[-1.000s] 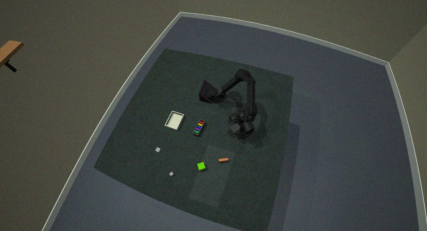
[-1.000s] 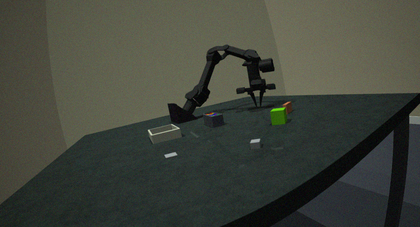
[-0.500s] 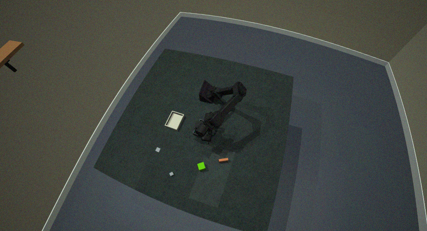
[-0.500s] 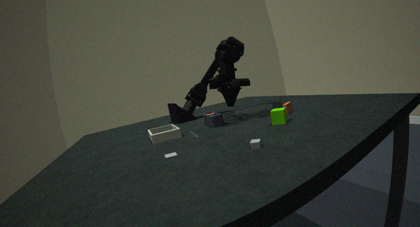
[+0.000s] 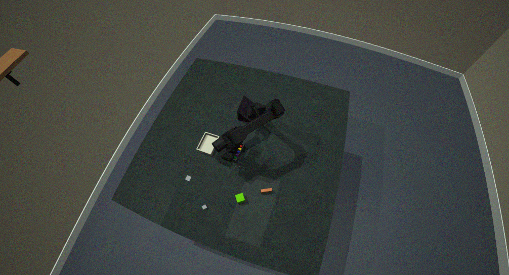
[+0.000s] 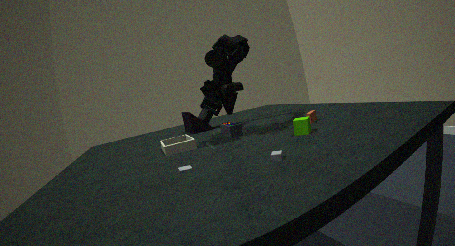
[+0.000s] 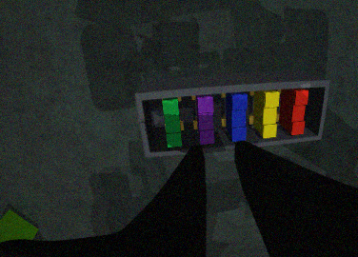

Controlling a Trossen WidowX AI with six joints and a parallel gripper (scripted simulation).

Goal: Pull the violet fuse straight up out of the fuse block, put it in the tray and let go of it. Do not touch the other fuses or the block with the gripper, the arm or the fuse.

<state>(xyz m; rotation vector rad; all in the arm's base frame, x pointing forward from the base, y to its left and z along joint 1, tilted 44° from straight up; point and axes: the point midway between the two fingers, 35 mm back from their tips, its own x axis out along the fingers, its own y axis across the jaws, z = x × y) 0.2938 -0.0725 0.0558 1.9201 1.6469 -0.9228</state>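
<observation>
Right now the violet fuse is 50 mm below my gripper tip. The rest, counted from my gripper tip: white tray (40 mm behind, 190 mm to the right, 70 mm below).
</observation>
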